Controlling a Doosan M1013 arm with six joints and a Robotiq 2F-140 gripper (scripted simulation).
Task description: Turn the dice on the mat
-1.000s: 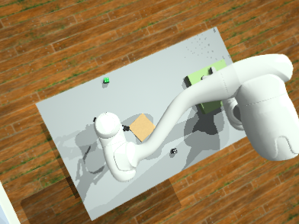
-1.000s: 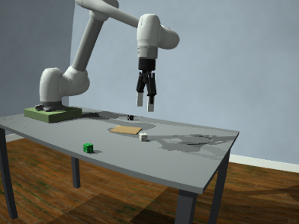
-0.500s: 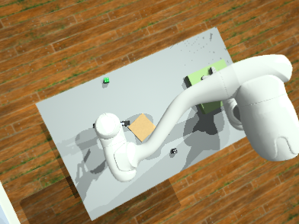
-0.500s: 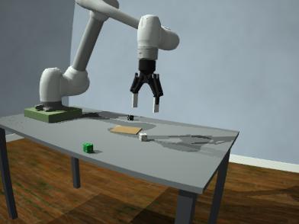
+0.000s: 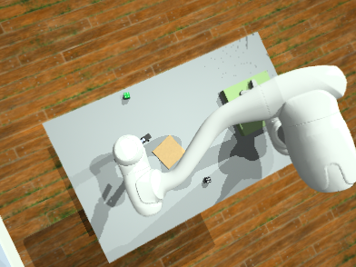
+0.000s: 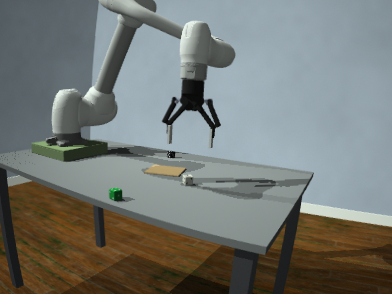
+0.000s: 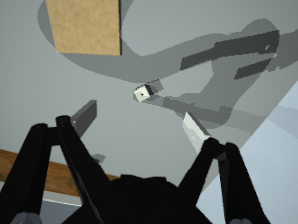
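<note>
My hand is 130 mm above the white die. Also, from my hand: green die 290 mm to the right, 130 mm below, 50 mm behind; then black die 330 mm behind, 320 mm to the left, 130 mm below; then tan mat 170 mm behind, 140 mm below, 90 mm to the left.
</note>
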